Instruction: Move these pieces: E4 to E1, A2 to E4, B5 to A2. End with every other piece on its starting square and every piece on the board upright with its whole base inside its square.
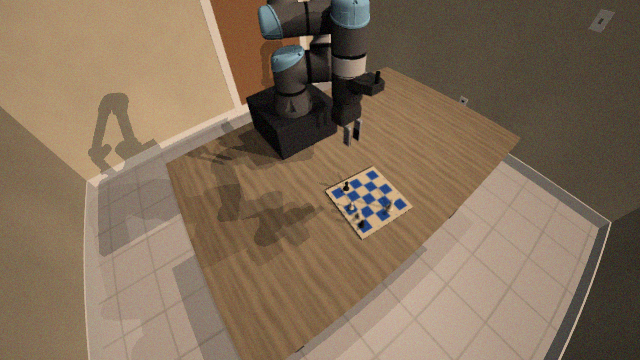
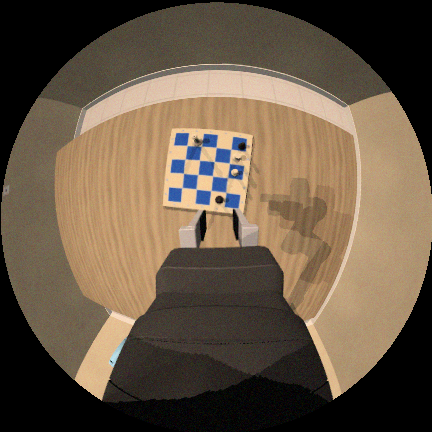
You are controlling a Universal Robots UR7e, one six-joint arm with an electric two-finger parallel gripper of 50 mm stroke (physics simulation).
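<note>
The blue and beige chessboard (image 1: 368, 199) (image 2: 206, 168) lies on the table. A black piece (image 1: 346, 187) (image 2: 219, 199) stands on A2. A tall light piece (image 1: 389, 206) (image 2: 198, 141) stands on E4. On the 1 column, a black piece (image 1: 362, 224) (image 2: 242, 146) stands on E1, a light piece (image 1: 357, 215) (image 2: 238, 158) on D1 and a light piece (image 1: 351, 206) (image 2: 235, 172) on C1. B5 shows no piece. My gripper (image 1: 352, 142) (image 2: 219, 218) is open and empty, high above the table, on the robot-base side of the board's A edge.
The wooden table (image 1: 280, 270) (image 2: 120, 200) extends around the board. The black base block (image 1: 300, 135) carries the arm behind the board. Arm shadows fall across the table beside the board's 1 side, and thin shadows cross the board.
</note>
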